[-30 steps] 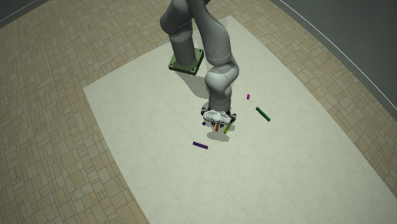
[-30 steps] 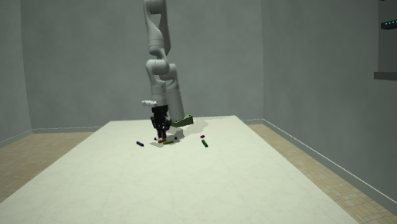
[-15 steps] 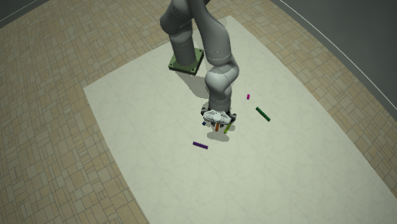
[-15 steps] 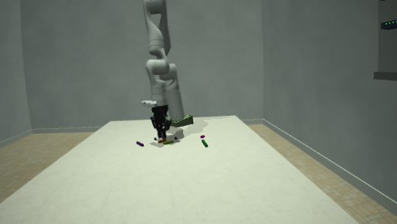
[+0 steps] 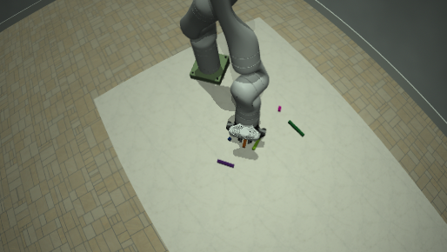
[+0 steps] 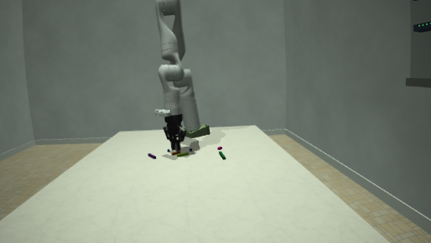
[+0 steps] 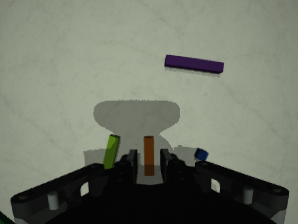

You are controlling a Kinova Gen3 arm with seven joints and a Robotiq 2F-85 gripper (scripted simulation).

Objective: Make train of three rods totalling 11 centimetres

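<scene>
Now: the orange rod 30 mm below my hand. From my hand the other things lie so: lime rod: 30 mm to the left, 30 mm below, 20 mm ahead; magenta rod: 190 mm to the left, 60 mm behind, 30 mm below; purple rod: 100 mm to the right, 40 mm ahead, 30 mm below.
</scene>
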